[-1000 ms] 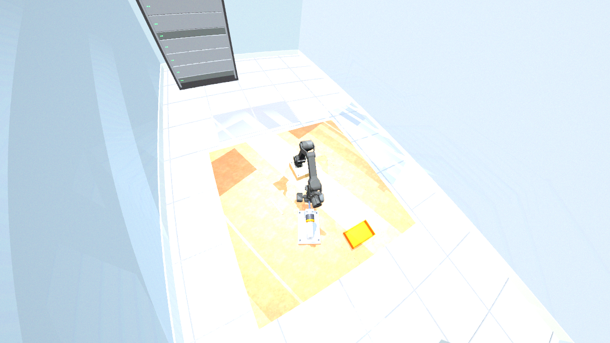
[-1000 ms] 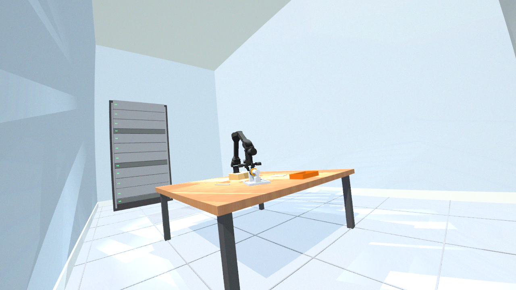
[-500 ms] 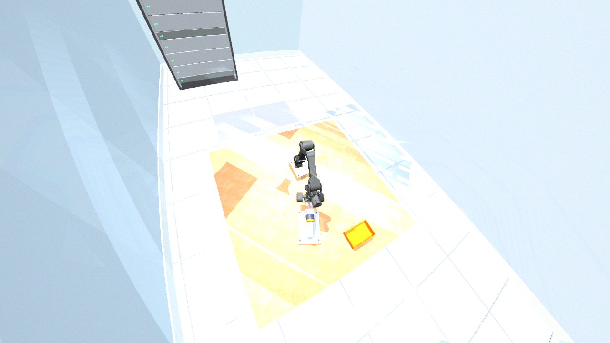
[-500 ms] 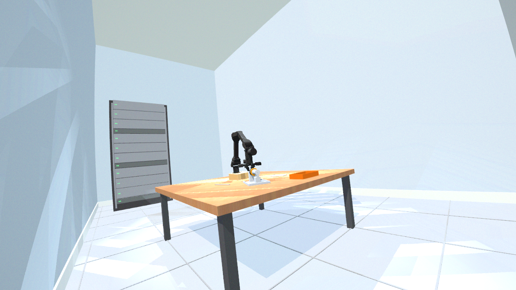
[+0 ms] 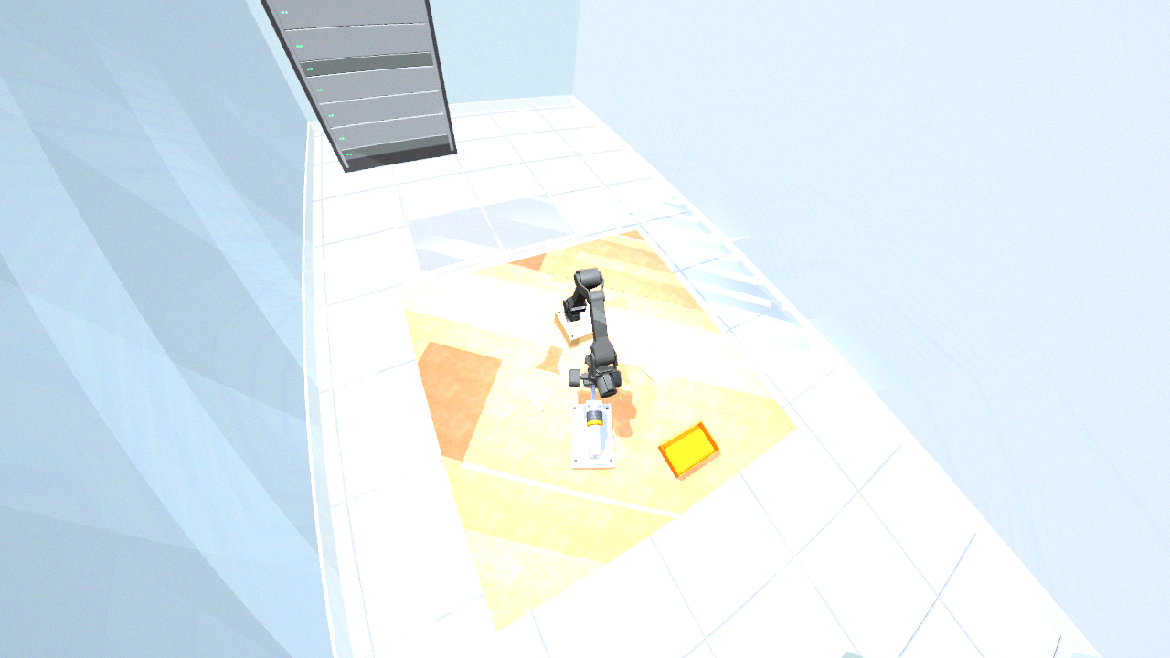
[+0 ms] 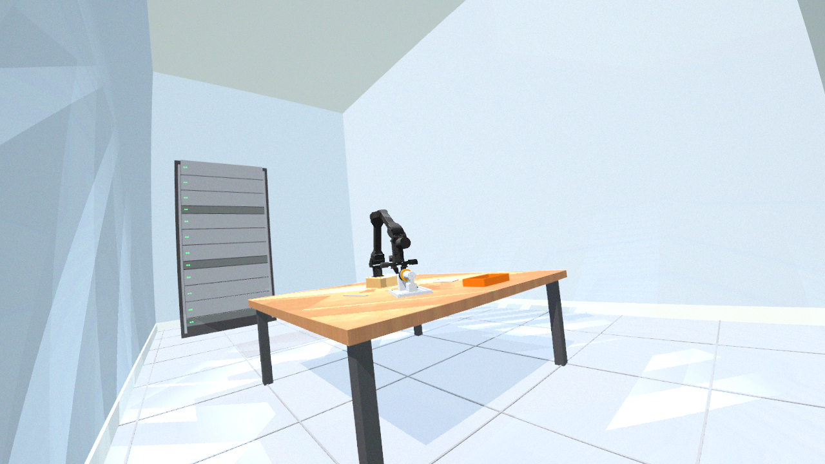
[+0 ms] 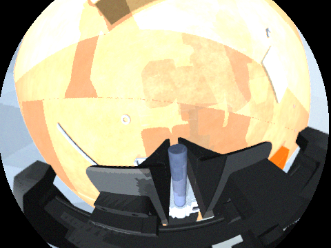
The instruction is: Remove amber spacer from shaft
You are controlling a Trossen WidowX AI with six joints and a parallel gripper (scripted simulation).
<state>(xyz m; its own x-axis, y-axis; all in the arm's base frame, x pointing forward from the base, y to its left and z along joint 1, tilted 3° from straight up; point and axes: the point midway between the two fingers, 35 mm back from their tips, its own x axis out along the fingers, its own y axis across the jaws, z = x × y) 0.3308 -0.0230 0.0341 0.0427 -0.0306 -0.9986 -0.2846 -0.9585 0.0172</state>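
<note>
My gripper tip is now 80 mm short of the grey-blue shaft, 20 mm to the left of it and 30 mm below it. From my gripper tip the other things lie so: amber spacer: 140 mm ahead, 40 mm to the right, 30 mm above; then orange tray: 320 mm ahead, 280 mm to the left, 40 mm below; then white fixture: 170 mm ahead, 50 mm to the right.
</note>
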